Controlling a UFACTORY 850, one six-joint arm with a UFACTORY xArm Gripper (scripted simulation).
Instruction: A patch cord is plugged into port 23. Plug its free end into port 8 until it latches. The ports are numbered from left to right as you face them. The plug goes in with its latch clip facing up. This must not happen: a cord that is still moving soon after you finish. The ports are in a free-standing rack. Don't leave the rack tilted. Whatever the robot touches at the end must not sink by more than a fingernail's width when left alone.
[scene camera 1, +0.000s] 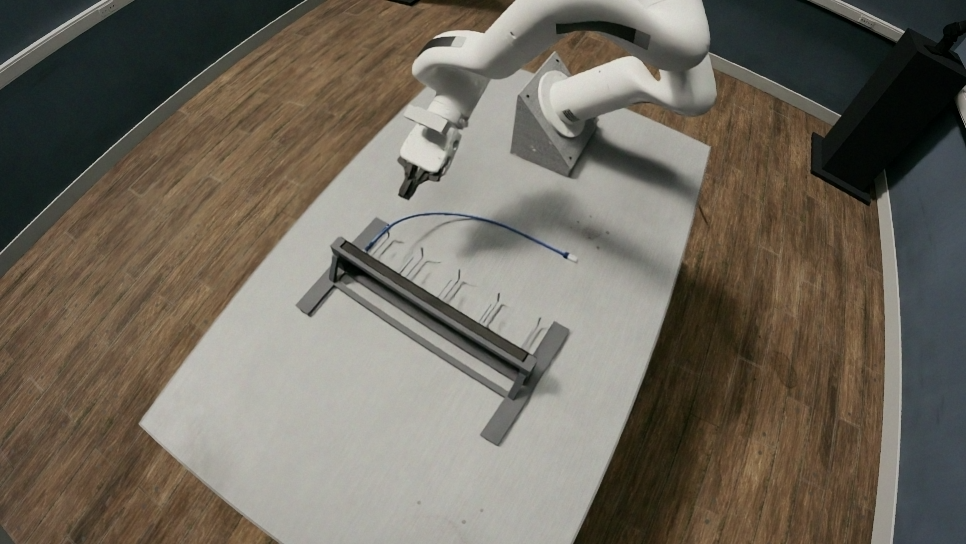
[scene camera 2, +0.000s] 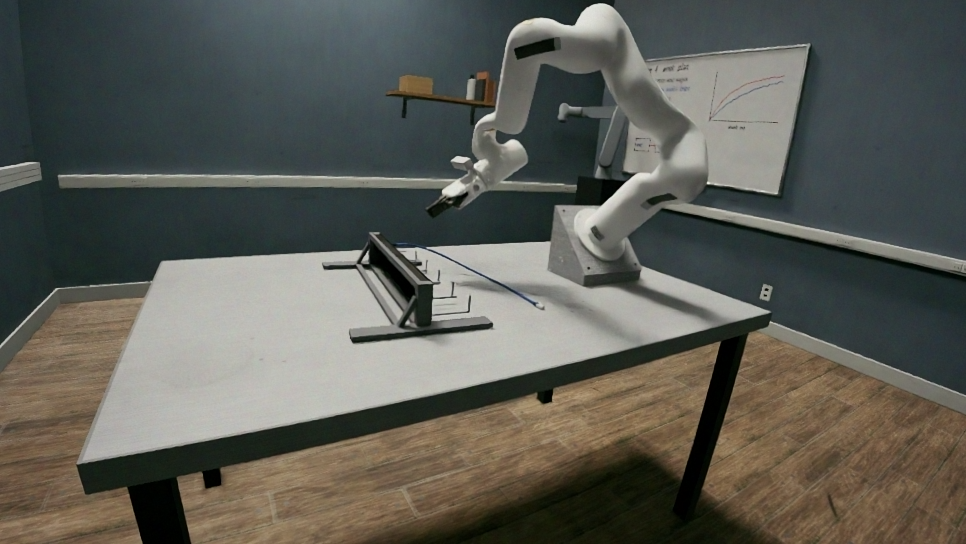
my gripper: scene camera 1; scene camera 2
same spot on my gripper: (scene camera 1: 407, 189) = (scene camera 2: 432, 206)
